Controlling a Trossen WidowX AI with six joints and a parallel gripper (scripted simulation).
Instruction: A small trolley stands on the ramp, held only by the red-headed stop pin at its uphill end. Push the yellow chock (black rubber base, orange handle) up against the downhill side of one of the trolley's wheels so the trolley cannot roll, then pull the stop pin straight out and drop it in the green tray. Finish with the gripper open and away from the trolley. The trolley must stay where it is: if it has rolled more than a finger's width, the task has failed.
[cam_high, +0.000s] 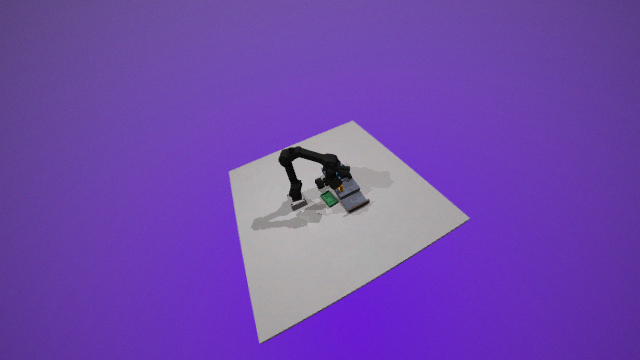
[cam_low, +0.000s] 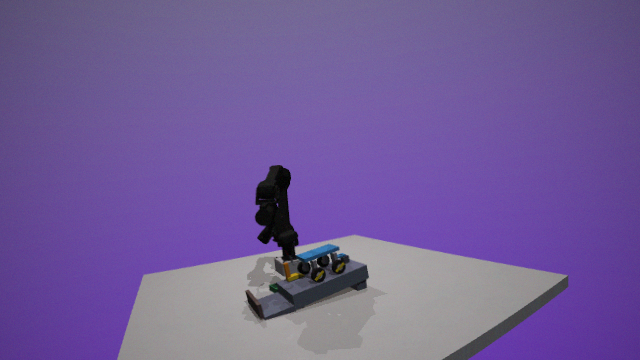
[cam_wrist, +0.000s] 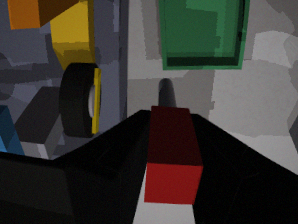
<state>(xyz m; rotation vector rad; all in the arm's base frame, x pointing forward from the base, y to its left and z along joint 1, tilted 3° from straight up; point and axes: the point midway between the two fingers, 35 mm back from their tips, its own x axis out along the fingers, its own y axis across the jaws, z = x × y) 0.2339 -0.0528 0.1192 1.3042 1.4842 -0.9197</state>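
Now: gripper tip 6 cm short of the yellow chock and 5 cm above it. From my gripper tip the other things lie so: red-headed stop pin: right at my gripper tip; then blue trolley: 9 cm to the left, 9 cm ahead, 3 cm below; then brown lip: 16 cm to the right, 13 cm ahead, 11 cm below.
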